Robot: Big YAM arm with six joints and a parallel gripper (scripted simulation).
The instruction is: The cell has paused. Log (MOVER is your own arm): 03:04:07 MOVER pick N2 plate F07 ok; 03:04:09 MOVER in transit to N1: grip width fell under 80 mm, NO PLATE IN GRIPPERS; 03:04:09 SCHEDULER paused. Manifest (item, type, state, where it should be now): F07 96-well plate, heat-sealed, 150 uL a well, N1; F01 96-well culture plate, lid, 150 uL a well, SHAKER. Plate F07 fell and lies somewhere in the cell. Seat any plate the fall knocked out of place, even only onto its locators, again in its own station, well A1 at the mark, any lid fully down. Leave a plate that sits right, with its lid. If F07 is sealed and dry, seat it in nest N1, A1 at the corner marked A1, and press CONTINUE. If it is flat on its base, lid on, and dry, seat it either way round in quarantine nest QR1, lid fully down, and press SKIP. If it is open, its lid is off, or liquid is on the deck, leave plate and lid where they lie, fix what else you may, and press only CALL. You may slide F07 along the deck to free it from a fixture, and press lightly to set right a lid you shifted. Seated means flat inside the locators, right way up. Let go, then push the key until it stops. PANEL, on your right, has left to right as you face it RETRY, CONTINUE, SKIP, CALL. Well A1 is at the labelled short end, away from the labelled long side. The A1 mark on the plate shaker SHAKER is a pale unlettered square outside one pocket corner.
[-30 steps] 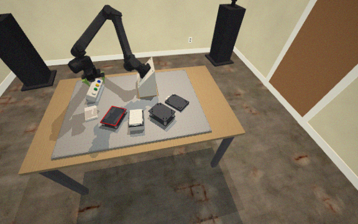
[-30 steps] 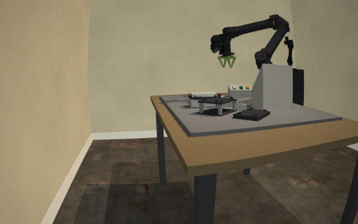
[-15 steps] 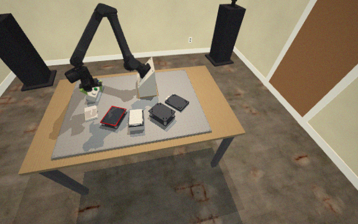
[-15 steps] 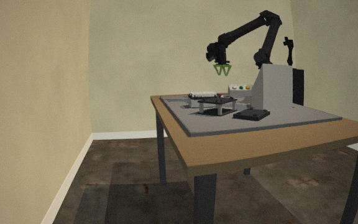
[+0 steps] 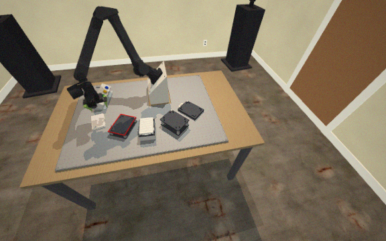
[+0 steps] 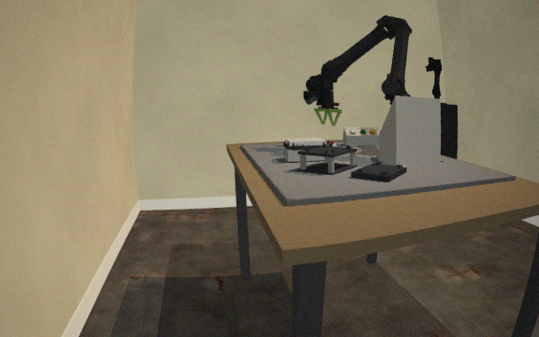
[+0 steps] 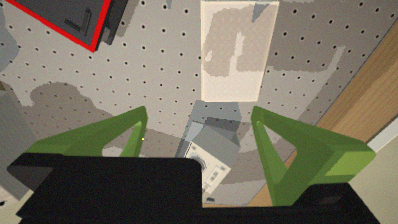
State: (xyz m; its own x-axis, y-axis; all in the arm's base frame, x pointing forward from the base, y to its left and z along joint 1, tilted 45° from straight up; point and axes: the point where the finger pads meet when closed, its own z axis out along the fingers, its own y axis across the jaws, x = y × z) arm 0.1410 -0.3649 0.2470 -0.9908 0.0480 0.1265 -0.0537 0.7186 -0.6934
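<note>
Right now my hand is 100 mm above the white plate, 40 mm to the left of it and 20 mm short of it. Also, from my hand: red-framed nest 130 mm ahead, 120 mm to the left, 70 mm below; then green continue key 180 mm behind, 40 mm below, 10 mm to the left; then white retry key 130 mm behind, 40 mm below.
</note>
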